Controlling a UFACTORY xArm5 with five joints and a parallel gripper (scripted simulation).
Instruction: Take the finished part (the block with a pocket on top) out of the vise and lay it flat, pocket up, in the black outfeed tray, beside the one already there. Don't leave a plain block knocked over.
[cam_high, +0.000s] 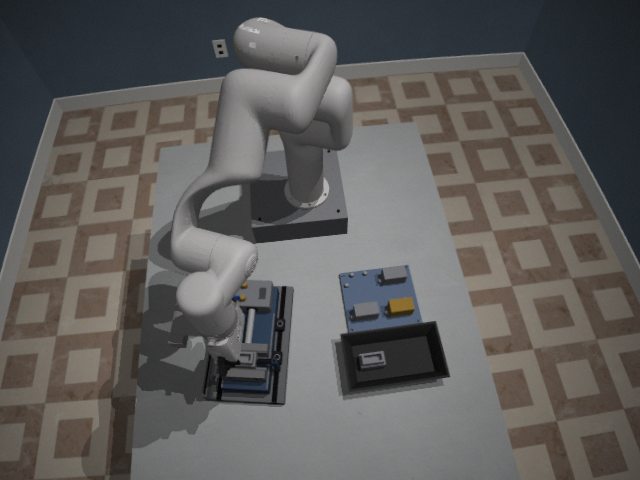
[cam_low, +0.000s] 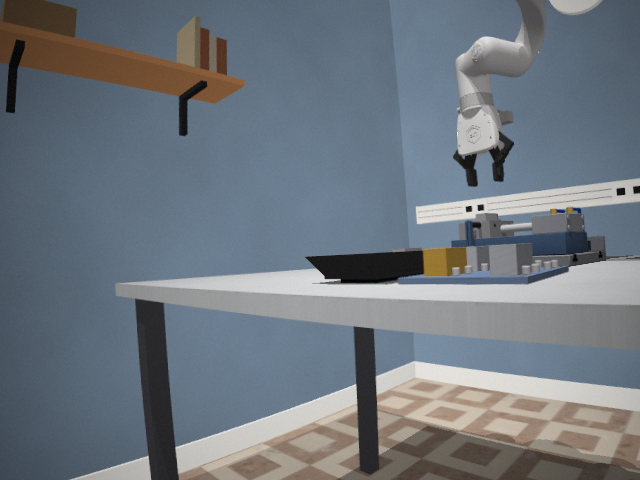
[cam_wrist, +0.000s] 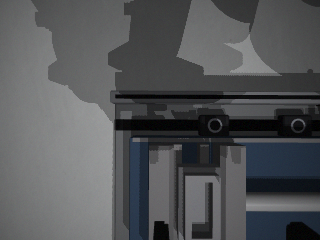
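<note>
My gripper is now 70 mm past the blue vise, 20 mm to the right of it and 160 mm above it. From my hand the other things lie so: plain grey block 100 mm behind, 310 mm to the left, 170 mm below; yellow block 90 mm behind, 400 mm to the left, 170 mm below; blue fixture plate 130 mm behind, 350 mm to the left, 190 mm below.
</note>
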